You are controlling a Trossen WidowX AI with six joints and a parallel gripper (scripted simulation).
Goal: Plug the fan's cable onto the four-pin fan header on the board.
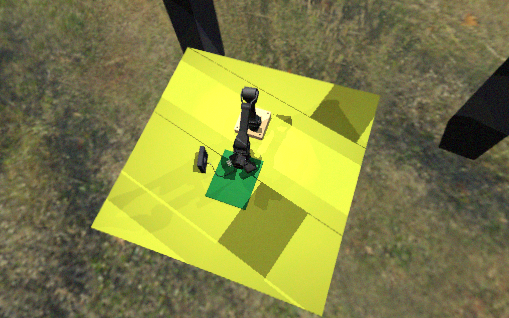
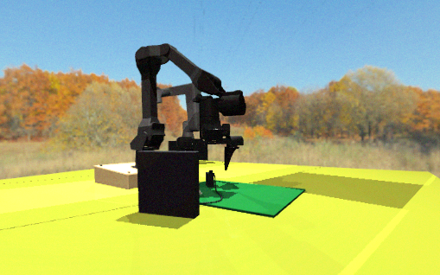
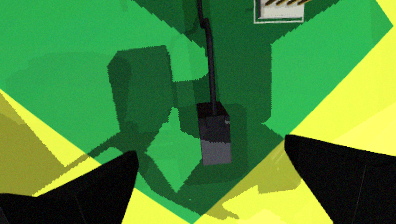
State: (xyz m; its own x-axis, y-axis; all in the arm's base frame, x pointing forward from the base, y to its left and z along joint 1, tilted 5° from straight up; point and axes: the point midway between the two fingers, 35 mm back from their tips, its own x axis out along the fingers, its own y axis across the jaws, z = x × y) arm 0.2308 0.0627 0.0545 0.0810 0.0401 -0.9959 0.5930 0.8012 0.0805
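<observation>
Right now my gripper tip is 20 mm above the black fan plug. Round my gripper tip: green board: 100 mm ahead, 30 mm to the right, 60 mm below; white four-pin header: 30 mm ahead, 100 mm to the right, 50 mm below; fan: 90 mm ahead, 220 mm to the right, 10 mm above.
</observation>
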